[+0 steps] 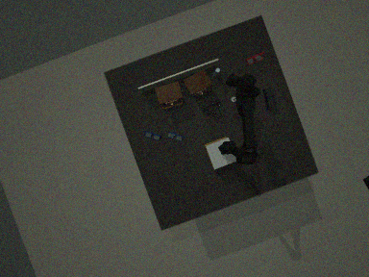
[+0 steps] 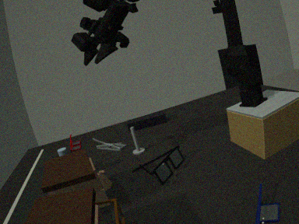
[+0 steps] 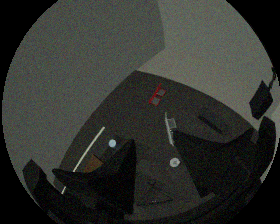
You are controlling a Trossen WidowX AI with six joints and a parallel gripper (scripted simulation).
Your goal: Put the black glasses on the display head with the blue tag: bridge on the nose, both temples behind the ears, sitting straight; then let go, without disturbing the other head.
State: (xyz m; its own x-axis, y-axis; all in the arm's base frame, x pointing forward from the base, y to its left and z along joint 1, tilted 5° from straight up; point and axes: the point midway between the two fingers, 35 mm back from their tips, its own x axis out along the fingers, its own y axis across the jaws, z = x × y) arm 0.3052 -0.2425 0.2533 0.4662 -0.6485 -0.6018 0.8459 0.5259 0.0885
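Now: the white stand 7 cm behind my gripper tip and 28 cm below it. Round my gripper tip: pale blue tag 16 cm ahead, 2 cm to the left, 26 cm below; white strip 29 cm ahead, 28 cm to the left, 25 cm below; black bar 21 cm behind, 23 cm to the right, 29 cm below.
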